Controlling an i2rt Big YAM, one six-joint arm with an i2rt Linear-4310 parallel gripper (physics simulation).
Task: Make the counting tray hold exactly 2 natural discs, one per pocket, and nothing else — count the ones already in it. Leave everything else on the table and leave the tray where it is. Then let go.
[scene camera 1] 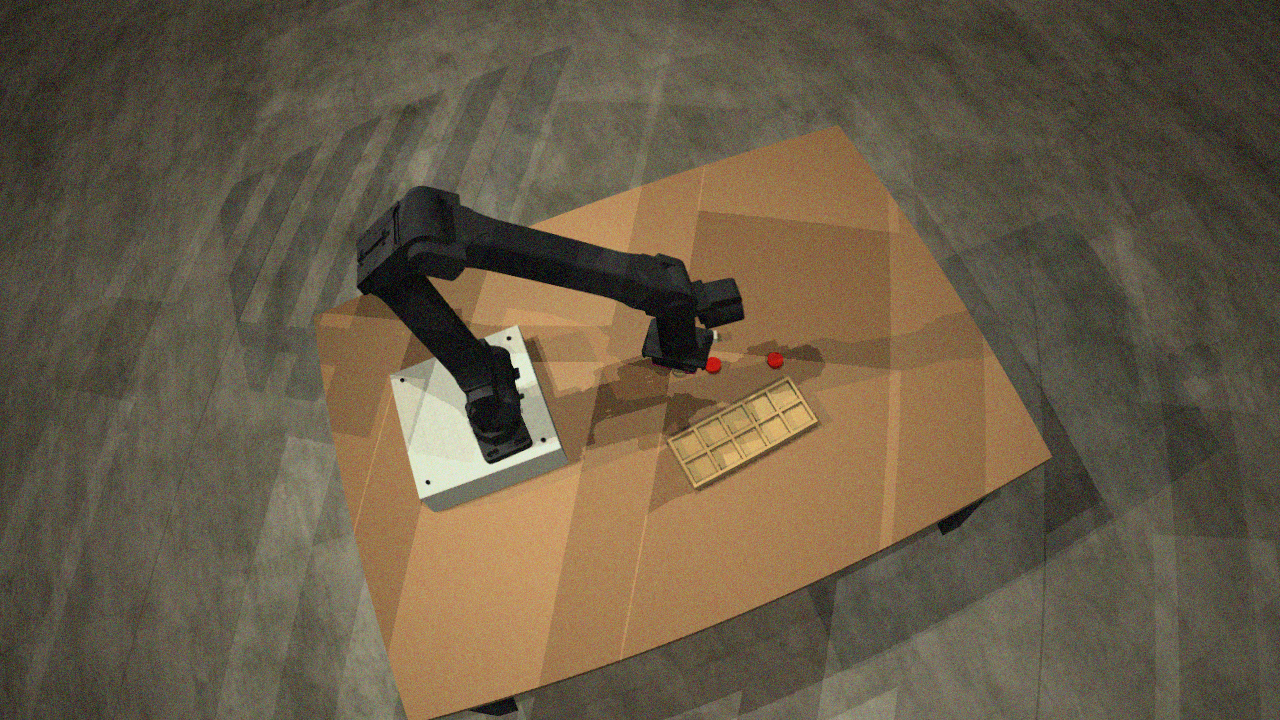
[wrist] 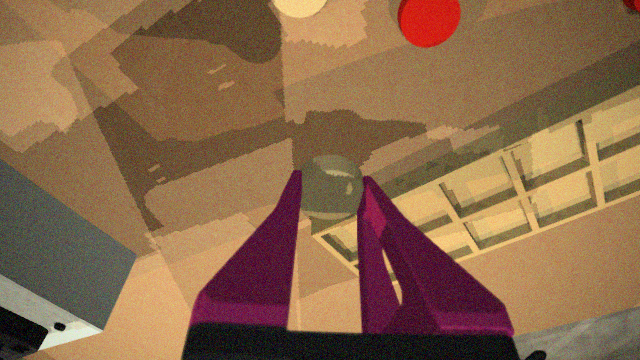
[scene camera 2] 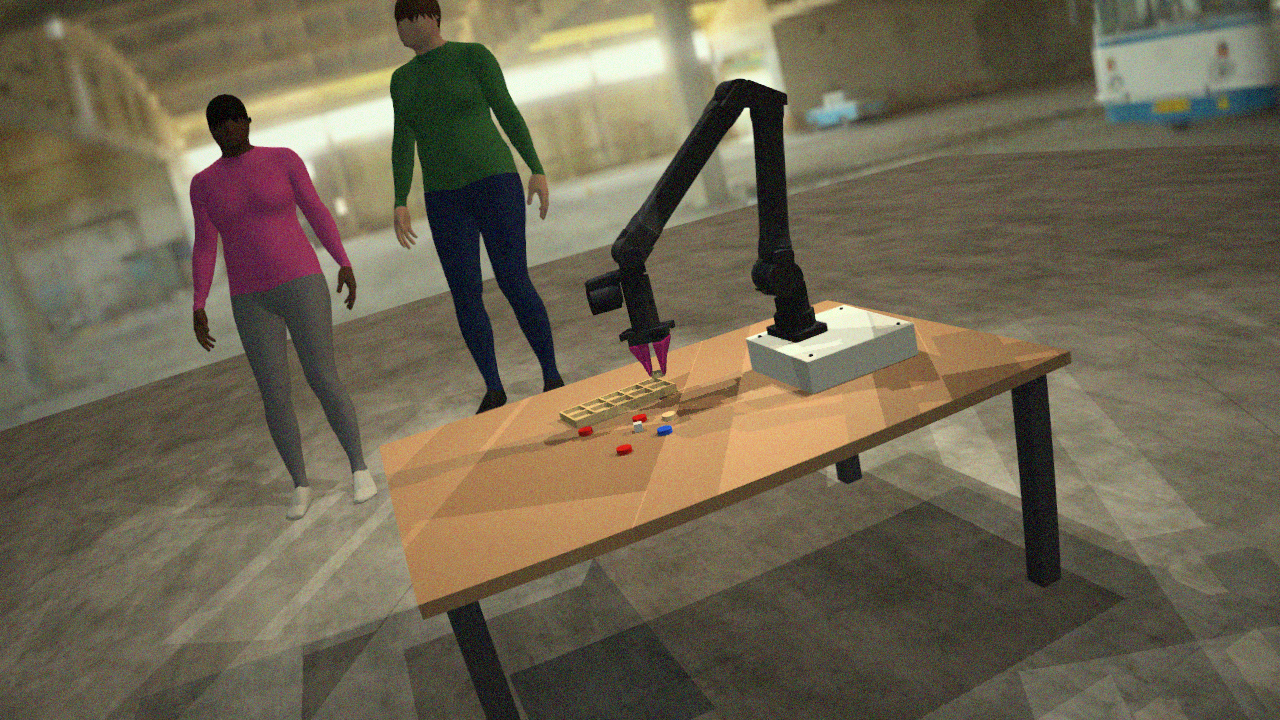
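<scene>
The tan counting tray (scene camera 1: 682, 462) (scene camera 2: 617, 410) (wrist: 521, 194) has two rows of square pockets; no disc shows in the pockets I can see. My gripper (scene camera 2: 658, 368) (wrist: 330, 183) is shut on a translucent grey-green disc (wrist: 332, 190), held between the magenta fingertips above the table by the tray's end nearest the base. In scene camera 1 the fingers are mostly hidden under the wrist. A cream, natural-looking disc (scene camera 2: 669, 415) (wrist: 301, 6) lies on the table in front of the tray. I cannot tell from its colour whether the held disc counts as natural.
Red discs (scene camera 1: 713, 364) (scene camera 1: 775, 360) (scene camera 2: 639, 418) (scene camera 2: 585, 431) (scene camera 2: 623, 449) (wrist: 429, 21), a blue disc (scene camera 2: 664, 430) and a small white piece (scene camera 1: 716, 335) (scene camera 2: 637, 427) lie near the tray. The white base box (scene camera 1: 447, 447) (scene camera 2: 836, 358) stands at the arm's foot. Two people stand behind the table.
</scene>
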